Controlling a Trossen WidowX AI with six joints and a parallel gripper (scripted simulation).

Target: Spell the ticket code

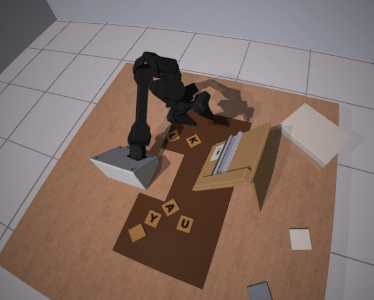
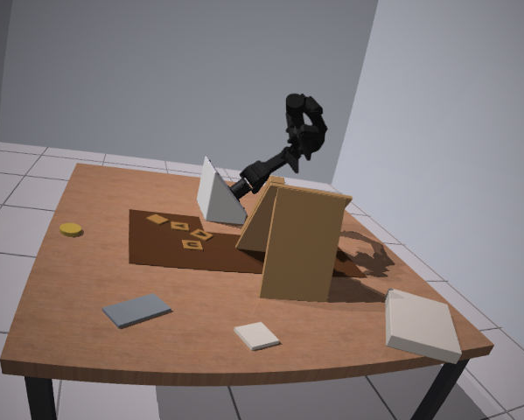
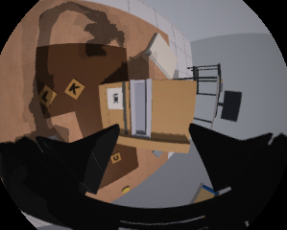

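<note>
My gripper tip is 4 cm short of the white ticket, 3 cm to the right of it and 23 cm above it. Round my gripper tip: dark brown mat: 6 cm behind, 13 cm to the right, 30 cm below; then small white pad: 47 cm ahead, 15 cm to the right, 30 cm below; then blank tile: 11 cm behind, 42 cm to the right, 30 cm below.
</note>
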